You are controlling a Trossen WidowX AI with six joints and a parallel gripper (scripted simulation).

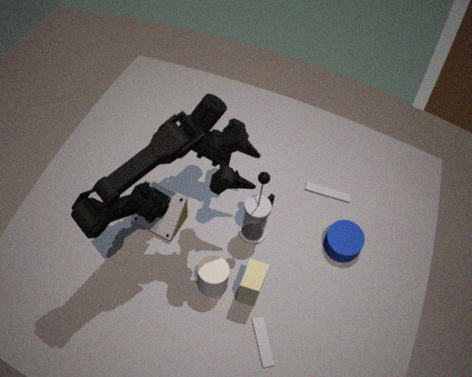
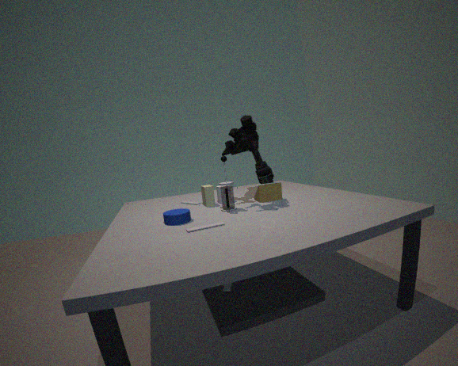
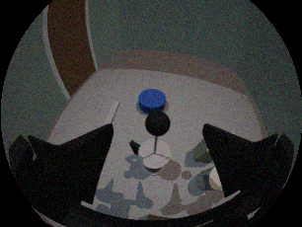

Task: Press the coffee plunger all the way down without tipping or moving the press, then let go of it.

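My gripper tip is now 20 mm short of the coffee press, 20 mm to the right of it and 150 mm above it. From my gripper tip the other things lie so: blue disc 270 mm ahead, 110 mm to the left, 250 mm below.
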